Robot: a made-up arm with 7 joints. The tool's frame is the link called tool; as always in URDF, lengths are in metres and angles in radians. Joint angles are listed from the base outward.
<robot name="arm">
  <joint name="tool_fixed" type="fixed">
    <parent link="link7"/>
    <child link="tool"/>
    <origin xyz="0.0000 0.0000 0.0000" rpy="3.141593 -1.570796 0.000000"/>
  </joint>
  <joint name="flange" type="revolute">
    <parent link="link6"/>
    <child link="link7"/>
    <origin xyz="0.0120 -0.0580 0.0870" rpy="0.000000 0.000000 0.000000"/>
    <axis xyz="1 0 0"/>
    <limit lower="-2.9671" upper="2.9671"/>
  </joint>
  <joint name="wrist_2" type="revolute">
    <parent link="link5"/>
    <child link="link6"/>
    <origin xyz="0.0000 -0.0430 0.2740" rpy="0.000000 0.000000 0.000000"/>
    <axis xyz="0 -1 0"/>
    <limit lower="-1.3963" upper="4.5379"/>
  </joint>
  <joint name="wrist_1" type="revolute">
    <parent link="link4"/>
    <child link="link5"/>
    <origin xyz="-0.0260 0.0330 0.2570" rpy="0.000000 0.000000 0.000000"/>
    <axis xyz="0 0 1"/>
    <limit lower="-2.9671" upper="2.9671"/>
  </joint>
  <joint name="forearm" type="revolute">
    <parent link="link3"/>
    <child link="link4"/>
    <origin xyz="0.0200 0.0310 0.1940" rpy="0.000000 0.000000 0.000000"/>
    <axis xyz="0 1 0"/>
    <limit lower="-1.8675" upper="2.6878"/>
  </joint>
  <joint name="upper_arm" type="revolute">
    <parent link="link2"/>
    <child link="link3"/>
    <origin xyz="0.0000 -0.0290 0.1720" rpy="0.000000 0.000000 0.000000"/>
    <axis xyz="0 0 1"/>
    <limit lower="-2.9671" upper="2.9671"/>
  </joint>
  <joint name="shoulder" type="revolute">
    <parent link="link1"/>
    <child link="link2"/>
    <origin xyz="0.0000 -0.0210 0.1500" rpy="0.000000 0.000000 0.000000"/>
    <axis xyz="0 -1 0"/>
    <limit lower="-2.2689" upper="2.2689"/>
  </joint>
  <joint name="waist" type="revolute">
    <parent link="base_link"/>
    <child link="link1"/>
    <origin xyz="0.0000 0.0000 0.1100" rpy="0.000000 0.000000 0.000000"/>
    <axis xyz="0 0 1"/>
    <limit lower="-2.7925" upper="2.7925"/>
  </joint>
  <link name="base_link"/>
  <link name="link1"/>
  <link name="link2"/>
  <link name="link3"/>
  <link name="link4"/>
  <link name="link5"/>
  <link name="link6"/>
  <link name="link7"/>
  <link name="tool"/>
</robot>
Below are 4 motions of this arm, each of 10 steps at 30 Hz.
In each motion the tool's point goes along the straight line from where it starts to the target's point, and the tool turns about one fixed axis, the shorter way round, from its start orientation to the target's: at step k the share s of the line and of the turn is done. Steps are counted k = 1, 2, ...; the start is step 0. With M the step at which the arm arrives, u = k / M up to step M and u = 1 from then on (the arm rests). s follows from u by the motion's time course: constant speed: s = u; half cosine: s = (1 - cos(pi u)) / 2; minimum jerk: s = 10 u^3 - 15 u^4 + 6 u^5.
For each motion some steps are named. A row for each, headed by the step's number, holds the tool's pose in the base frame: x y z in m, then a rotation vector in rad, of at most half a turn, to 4 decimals.
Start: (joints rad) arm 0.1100 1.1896 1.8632 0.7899 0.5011 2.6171 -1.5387
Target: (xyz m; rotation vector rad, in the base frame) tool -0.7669 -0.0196 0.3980 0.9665 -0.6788 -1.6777
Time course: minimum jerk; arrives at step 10
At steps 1, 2, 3, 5, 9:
1: -0.7025 0.2033 0.4794 0.8980 -0.1875 -2.2329
2: -0.7057 0.1922 0.4753 0.9035 -0.2146 -2.2071
3: -0.7126 0.1685 0.4667 0.9144 -0.2712 -2.1514
5: -0.7344 0.0928 0.4390 0.9426 -0.4445 -1.9669
9: -0.7663 -0.0177 0.3987 0.9663 -0.6750 -1.6828

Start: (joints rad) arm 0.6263 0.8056 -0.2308 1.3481 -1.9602 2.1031 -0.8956
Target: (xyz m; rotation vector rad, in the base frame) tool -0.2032 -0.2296 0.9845 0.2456 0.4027 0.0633
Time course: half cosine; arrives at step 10
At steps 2, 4, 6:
2: -0.0623 -0.0400 1.0162 -0.3398 0.6945 0.8272
4: -0.1013 -0.0924 1.0074 -0.1735 0.6207 0.6168
6: -0.1494 -0.1572 0.9966 0.0273 0.5221 0.3559

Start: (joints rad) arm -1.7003 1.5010 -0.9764 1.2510 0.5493 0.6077 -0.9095
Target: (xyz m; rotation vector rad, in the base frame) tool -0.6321 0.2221 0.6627 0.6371 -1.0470 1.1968
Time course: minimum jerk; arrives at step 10
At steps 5, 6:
5: -0.5626 0.4166 0.6298 0.3901 -0.9069 1.1971
6: -0.5880 0.3456 0.6418 0.4797 -0.9587 1.1987

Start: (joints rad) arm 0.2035 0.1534 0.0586 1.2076 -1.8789 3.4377 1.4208
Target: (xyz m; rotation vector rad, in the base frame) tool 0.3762 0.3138 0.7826 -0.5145 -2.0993 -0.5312
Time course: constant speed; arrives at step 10
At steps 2, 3, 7, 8, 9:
2: 0.2877 0.1508 0.9192 -0.6143 -2.0938 -0.9875
3: 0.2987 0.1712 0.9021 -0.6024 -2.0980 -0.9299
7: 0.3430 0.2527 0.8338 -0.5530 -2.1045 -0.7011
8: 0.3541 0.2730 0.8167 -0.5403 -2.1037 -0.6443
9: 0.3651 0.2934 0.7997 -0.5275 -2.1020 -0.5876

